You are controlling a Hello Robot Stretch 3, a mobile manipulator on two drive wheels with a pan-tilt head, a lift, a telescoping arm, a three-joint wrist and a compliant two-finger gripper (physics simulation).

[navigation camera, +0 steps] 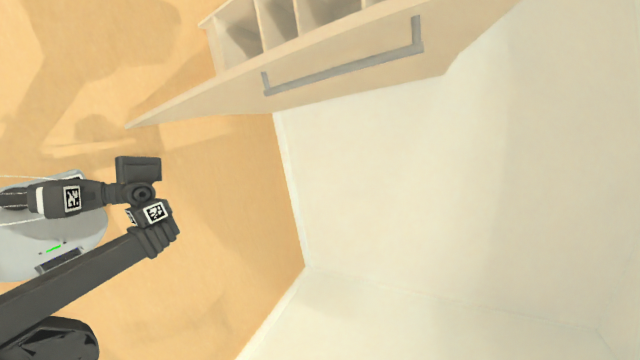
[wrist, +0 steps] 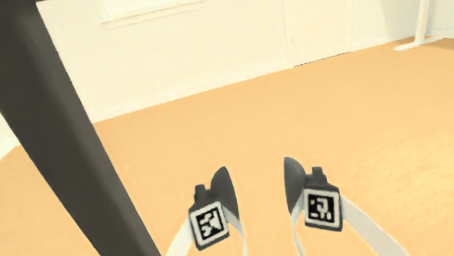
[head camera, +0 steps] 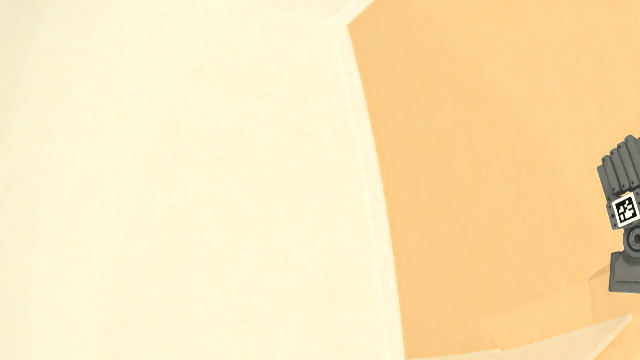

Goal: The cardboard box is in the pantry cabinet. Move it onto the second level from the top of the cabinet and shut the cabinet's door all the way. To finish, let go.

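Note:
The pantry cabinet (navigation camera: 216, 47) lies partly in view at the top of the navigation view, turned sideways, with compartments showing past its door. The cabinet door (navigation camera: 320, 55) (head camera: 575, 342) stands partly open, its outer face and long grey handle (navigation camera: 345, 70) toward the camera. In the head view a pale piece of the door shows at the bottom right. The cardboard box does not show in any view. My gripper (wrist: 257, 180) is open, with a gap between its fingertips and floor behind them. It is apart from the door; its fingertips are hidden in the head and navigation views.
A pale wall (head camera: 200, 175) (navigation camera: 425, 175) adjoins the orange floor (head camera: 475, 175) (navigation camera: 240, 200). My base (navigation camera: 20, 250) and arm show at the left. In the wrist view, a dark bar (wrist: 65, 130) crosses the left, and a room door (wrist: 320, 30) and white stand (wrist: 422, 22) are far off.

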